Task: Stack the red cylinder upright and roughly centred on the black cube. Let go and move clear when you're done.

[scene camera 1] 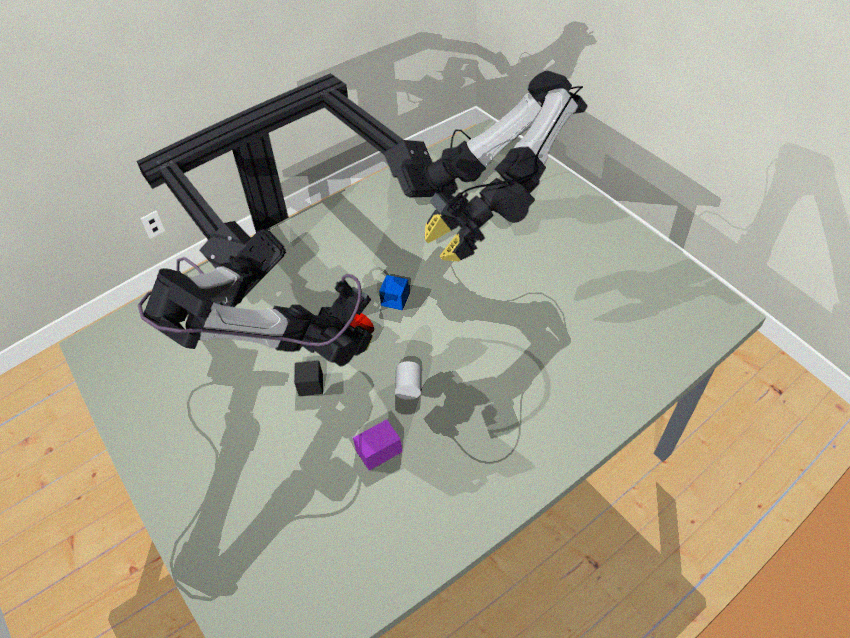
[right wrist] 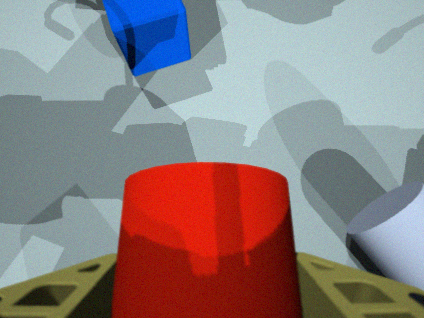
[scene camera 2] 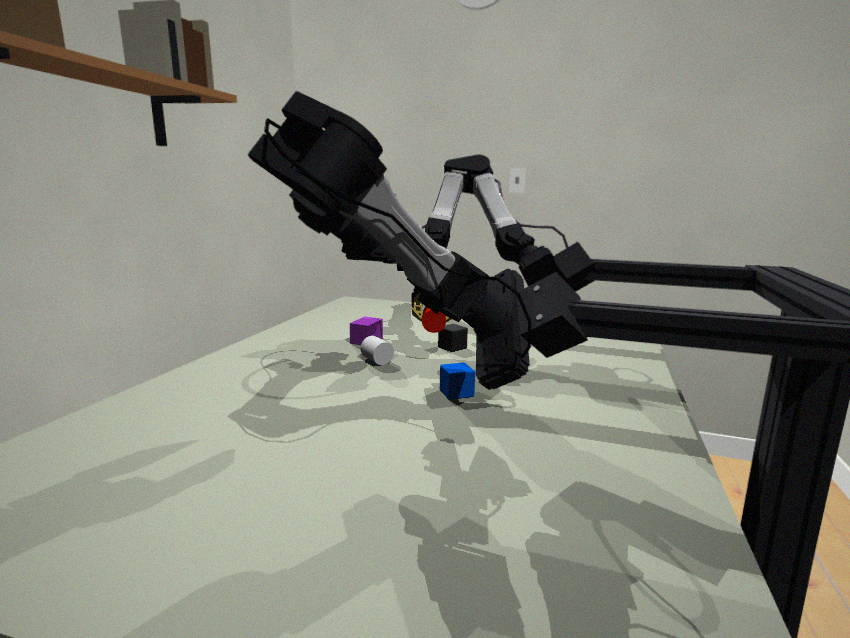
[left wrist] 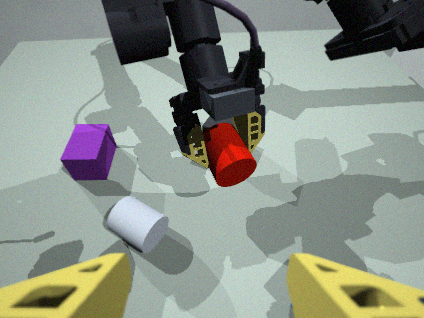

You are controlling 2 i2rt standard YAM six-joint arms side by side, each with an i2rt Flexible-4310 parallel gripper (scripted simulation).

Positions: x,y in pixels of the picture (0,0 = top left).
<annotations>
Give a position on a red cylinder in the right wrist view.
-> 201,232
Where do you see a purple block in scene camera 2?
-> At 366,326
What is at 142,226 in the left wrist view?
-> A white cylinder.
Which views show the purple block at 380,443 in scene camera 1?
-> Scene camera 1, scene camera 2 and the left wrist view only.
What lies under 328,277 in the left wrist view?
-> The left gripper.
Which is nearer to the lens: the white cylinder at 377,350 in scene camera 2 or the blue cube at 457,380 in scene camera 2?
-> The blue cube.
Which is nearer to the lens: the red cylinder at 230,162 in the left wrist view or the purple block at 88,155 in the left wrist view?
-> The red cylinder.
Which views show the left gripper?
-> Scene camera 1, scene camera 2 and the left wrist view only.
</annotations>
